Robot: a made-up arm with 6 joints.
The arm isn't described. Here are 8 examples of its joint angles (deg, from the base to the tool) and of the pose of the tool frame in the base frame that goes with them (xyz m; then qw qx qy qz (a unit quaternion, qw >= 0)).
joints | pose
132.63 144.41 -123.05 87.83 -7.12 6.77 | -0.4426 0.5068 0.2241 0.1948 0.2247 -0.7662 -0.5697
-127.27 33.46 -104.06 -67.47 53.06 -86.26 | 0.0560 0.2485 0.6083 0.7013 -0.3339 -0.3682 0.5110
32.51 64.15 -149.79 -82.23 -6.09 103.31 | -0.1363 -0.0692 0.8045 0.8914 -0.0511 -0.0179 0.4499
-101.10 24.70 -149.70 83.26 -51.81 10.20 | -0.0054 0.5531 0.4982 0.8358 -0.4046 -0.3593 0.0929
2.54 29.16 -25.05 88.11 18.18 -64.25 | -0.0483 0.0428 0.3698 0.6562 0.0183 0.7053 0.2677
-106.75 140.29 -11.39 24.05 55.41 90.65 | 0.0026 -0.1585 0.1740 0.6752 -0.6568 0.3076 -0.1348
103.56 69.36 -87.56 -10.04 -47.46 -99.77 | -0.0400 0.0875 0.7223 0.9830 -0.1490 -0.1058 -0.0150
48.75 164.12 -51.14 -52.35 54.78 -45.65 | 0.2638 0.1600 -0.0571 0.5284 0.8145 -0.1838 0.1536
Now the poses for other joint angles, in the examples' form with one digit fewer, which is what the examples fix.
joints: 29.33 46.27 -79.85 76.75 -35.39 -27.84
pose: -0.009 -0.097 0.640 0.770 0.322 0.300 0.461
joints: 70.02 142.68 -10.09 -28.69 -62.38 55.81
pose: 0.057 0.334 0.050 0.074 0.275 -0.919 -0.272
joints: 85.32 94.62 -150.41 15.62 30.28 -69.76
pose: 0.003 0.280 0.734 0.834 -0.480 0.105 0.251
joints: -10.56 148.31 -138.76 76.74 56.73 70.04
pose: 0.639 0.000 0.236 0.122 -0.645 -0.449 -0.606
